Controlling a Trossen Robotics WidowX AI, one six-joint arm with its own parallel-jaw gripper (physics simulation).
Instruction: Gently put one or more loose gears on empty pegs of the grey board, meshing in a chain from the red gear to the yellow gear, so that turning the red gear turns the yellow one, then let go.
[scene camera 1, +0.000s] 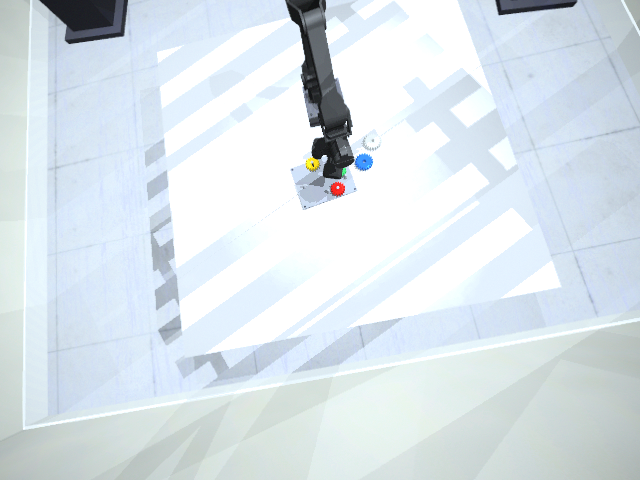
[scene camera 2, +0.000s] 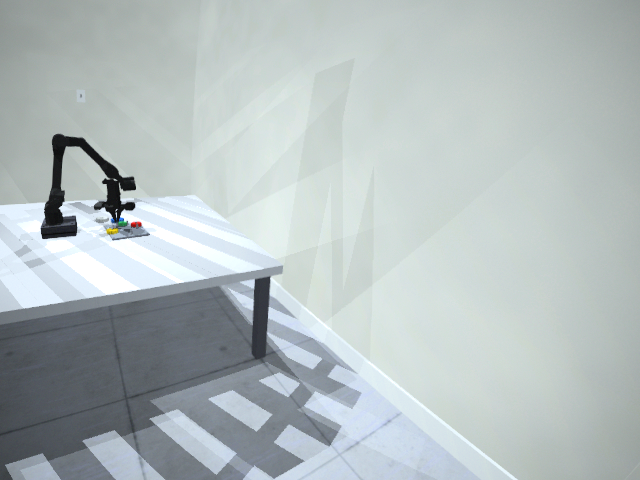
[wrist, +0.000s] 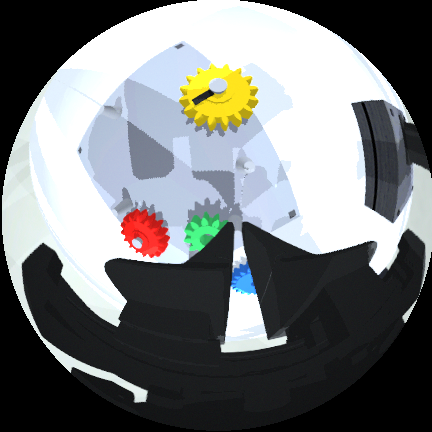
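Note:
The grey board lies on the white table. A yellow gear sits on its far peg and a red gear on a near peg. A green gear lies on the board beside the red one, with a small gap showing in the wrist view. My gripper hangs just right of the green gear, its fingers almost together with nothing between them. An empty peg stands beyond the fingertips.
A blue gear lies loose on the table right of the board, seen through the finger gap in the wrist view. A white gear lies farther back right. More empty pegs stand on the board's left side.

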